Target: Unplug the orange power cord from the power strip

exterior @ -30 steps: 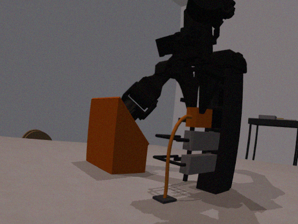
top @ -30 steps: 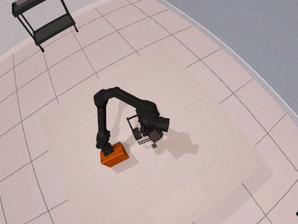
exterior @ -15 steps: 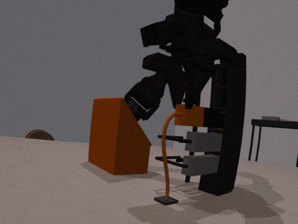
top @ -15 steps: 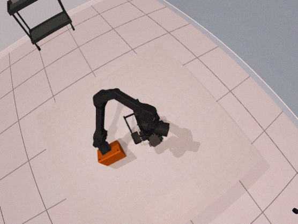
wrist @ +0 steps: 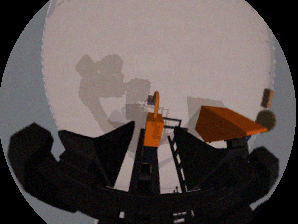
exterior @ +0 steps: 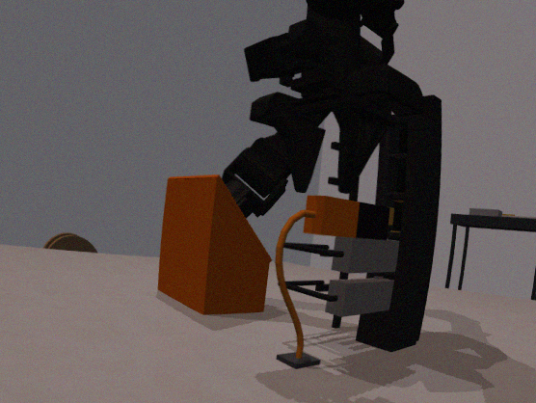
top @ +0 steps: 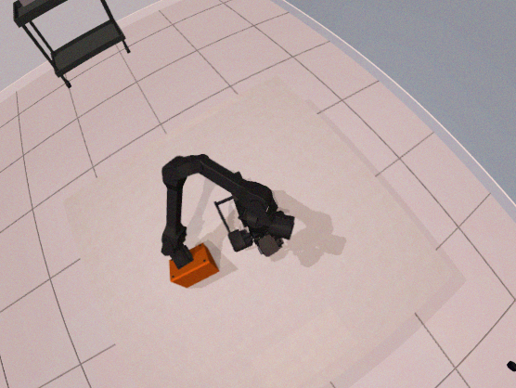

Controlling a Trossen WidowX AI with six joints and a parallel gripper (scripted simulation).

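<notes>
My gripper tip is 4 cm to the right of the orange plug and 1 cm above it. From my gripper tip the other things lie so: grey block: 16 cm below.
</notes>
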